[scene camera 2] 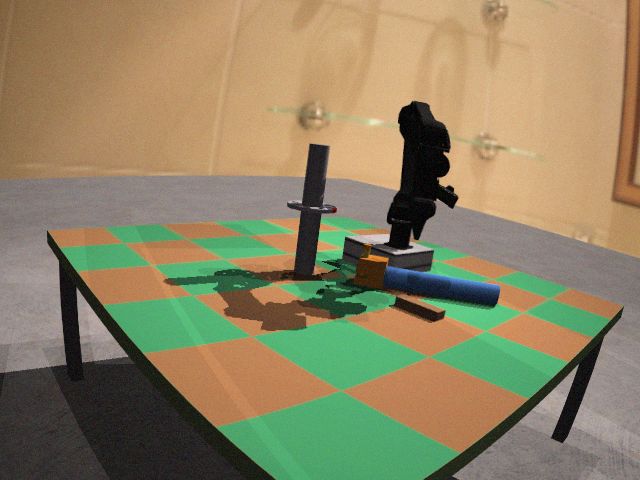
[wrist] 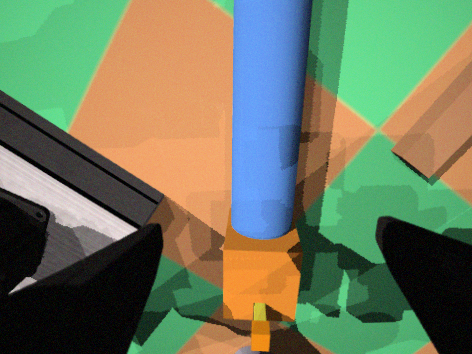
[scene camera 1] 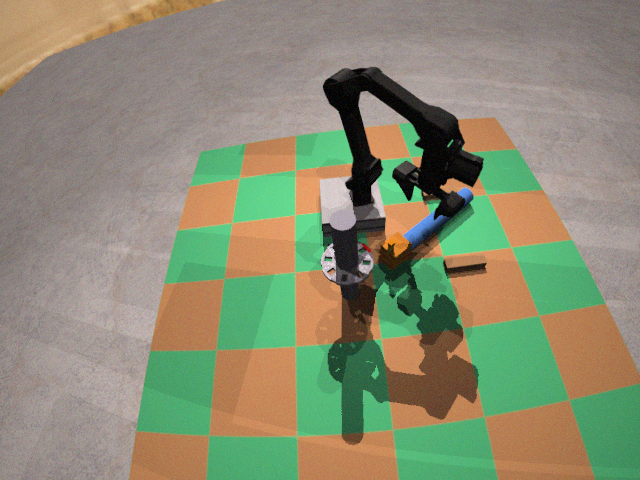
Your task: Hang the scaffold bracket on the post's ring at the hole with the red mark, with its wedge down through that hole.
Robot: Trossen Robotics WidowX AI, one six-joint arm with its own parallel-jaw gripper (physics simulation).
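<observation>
The bracket, a blue tube [scene camera 1: 426, 227] [scene camera 2: 444, 286] [wrist: 265, 120] with an orange head [scene camera 1: 397, 246] [scene camera 2: 371, 271] [wrist: 260, 282], lies on the table, its head toward the post. A small yellow-orange wedge [scene camera 2: 366, 251] [wrist: 260, 312] shows at the head. The grey post [scene camera 1: 345, 248] [scene camera 2: 308, 242] stands upright and carries a pale ring [scene camera 1: 366, 271] [scene camera 2: 294, 206] with several holes. The red mark [scene camera 1: 366, 248] [scene camera 2: 334, 209] is on the ring's side toward the arm base and bracket. My gripper [scene camera 1: 423, 207] [wrist: 268, 230] is open and empty above the bracket, its fingers on either side in the wrist view.
A brown block [scene camera 1: 465, 264] [scene camera 2: 421, 308] [wrist: 440, 135] lies beside the bracket. Another brown block [scene camera 1: 428, 196] shows partly behind the gripper. The arm's grey base [scene camera 1: 334, 198] [scene camera 2: 356, 251] [wrist: 65, 197] stands on the bracket's other side, near the post. The table is chequered green and orange.
</observation>
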